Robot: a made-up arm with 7 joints.
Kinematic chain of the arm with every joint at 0, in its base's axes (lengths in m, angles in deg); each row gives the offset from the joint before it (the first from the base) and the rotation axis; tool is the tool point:
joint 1: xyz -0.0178 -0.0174 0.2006 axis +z
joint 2: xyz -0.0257 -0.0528 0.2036 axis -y
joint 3: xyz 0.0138 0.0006 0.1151 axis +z
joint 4: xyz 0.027 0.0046 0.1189 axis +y
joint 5: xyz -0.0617 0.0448 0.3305 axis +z
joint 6: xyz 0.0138 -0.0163 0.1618 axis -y
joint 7: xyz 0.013 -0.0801 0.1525 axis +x
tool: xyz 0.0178 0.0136 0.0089
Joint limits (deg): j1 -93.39..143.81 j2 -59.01..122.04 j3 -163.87..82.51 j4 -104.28..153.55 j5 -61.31..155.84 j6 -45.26..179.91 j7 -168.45..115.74
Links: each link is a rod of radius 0.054 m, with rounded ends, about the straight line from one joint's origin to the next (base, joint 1, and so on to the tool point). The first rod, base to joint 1, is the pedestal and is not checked.
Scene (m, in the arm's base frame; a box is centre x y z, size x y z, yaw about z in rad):
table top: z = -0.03
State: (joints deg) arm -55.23 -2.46 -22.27 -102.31 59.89 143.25 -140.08
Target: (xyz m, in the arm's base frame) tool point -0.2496 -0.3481 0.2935
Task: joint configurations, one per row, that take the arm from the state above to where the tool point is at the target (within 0.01 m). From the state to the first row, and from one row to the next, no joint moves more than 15 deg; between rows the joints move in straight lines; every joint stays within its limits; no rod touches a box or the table.
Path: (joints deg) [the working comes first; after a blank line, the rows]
Joints at the target: 11.32 32.96 22.27 -104.28 39.33 133.12 -140.59
Straight joint move there: clear.

1: -41.92 4.62 -13.36 -102.70 55.78 141.22 -140.18
2: -28.61 11.71 -4.46 -103.10 51.67 139.20 -140.28
3: -15.30 18.79 4.45 -103.49 47.55 137.17 -140.38
4: -1.99 25.88 13.36 -103.89 43.44 135.14 -140.49
5: 11.32 32.96 22.27 -104.28 39.33 133.12 -140.59

